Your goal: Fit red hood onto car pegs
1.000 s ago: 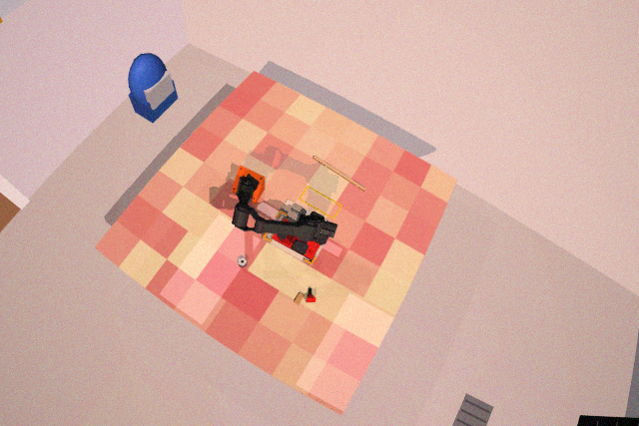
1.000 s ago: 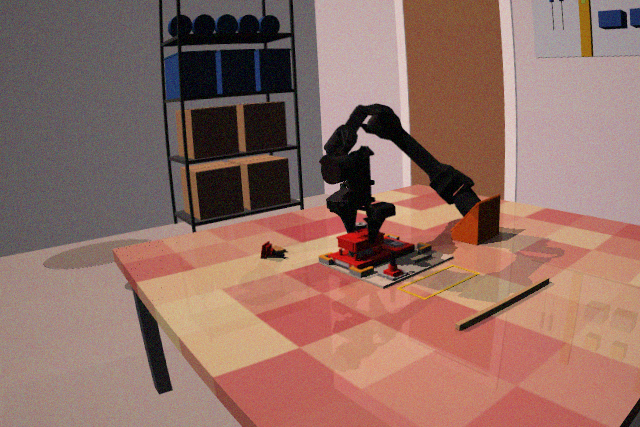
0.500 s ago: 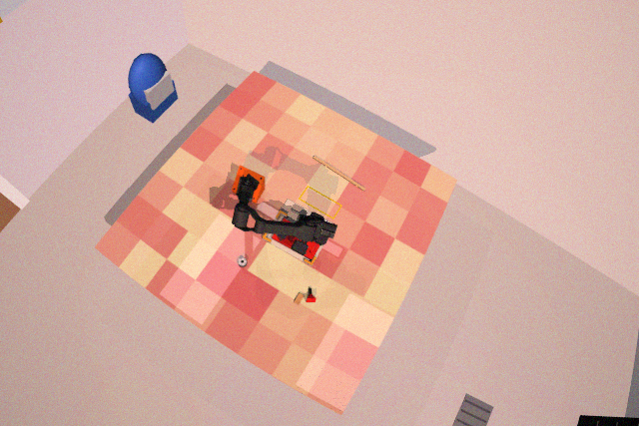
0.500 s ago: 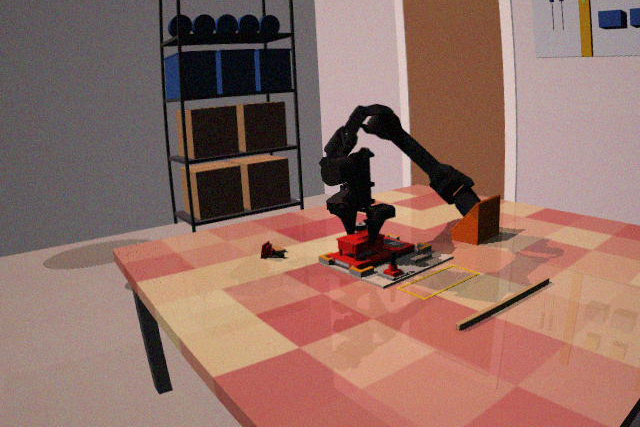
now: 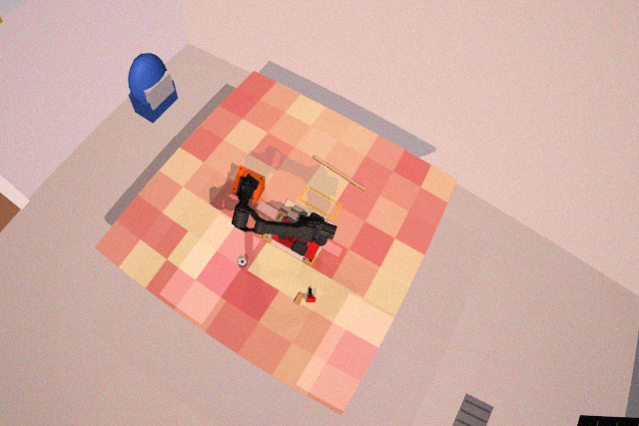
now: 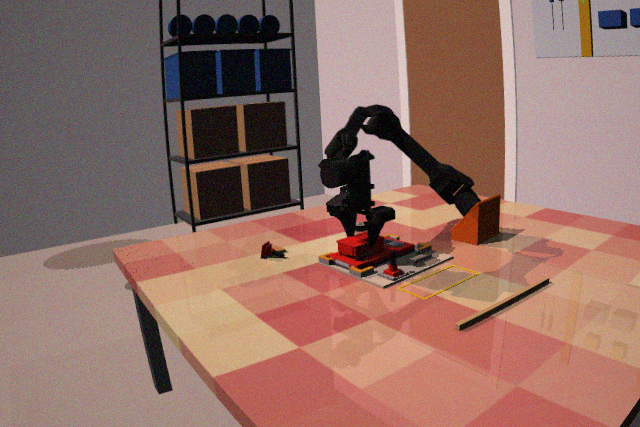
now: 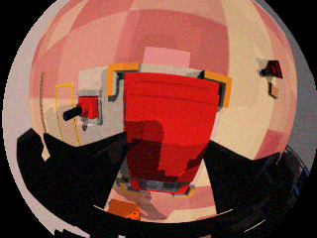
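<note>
My gripper tip is now 2 cm above the grey engine block. Round my gripper tip: long thin bar: 7 cm behind, 40 cm to the left, 4 cm below; grey wheel: 17 cm behind, 23 cm to the right, 4 cm below; red hood: right at my gripper tip.
</note>
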